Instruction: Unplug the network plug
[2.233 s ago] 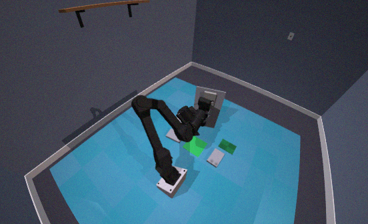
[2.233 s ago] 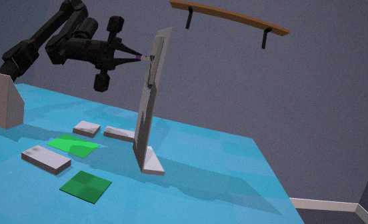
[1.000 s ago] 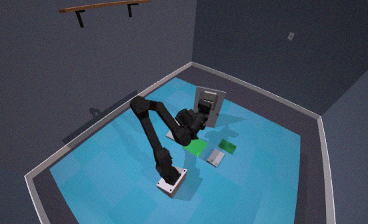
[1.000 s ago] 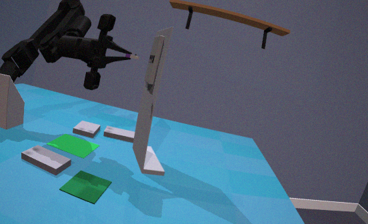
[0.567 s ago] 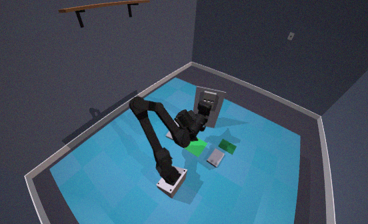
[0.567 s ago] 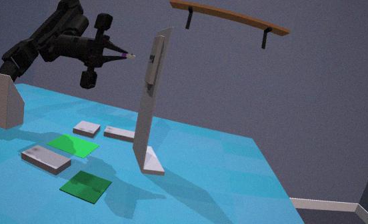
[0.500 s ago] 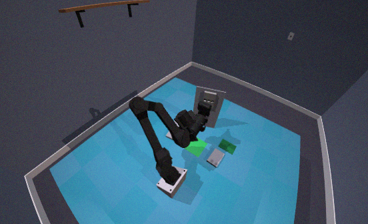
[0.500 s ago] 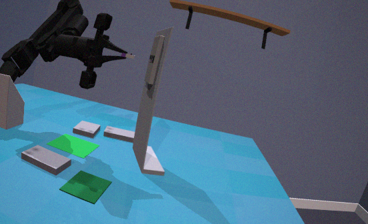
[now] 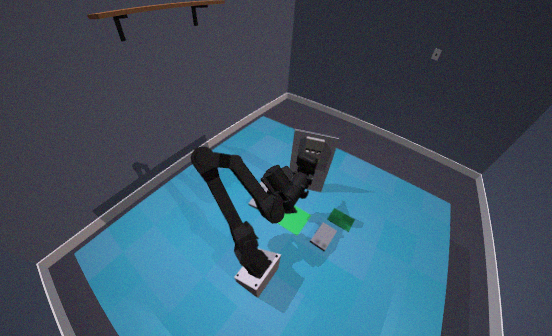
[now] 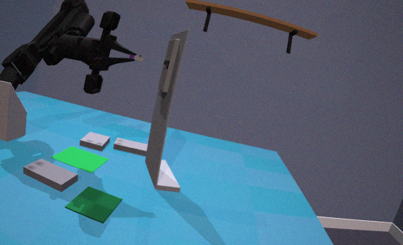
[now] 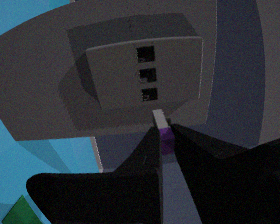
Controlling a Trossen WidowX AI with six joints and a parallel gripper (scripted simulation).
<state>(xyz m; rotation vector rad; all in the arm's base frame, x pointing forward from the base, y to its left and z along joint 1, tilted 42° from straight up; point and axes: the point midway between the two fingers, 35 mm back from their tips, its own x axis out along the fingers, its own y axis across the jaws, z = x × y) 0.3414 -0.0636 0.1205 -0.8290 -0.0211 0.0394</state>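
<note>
Right now the bright green marked square is 100 mm behind my gripper tip and 250 mm below it. Round my gripper tip: network plug right at my gripper tip; then grey panel 80 mm ahead, 40 mm to the left, 100 mm below.
</note>
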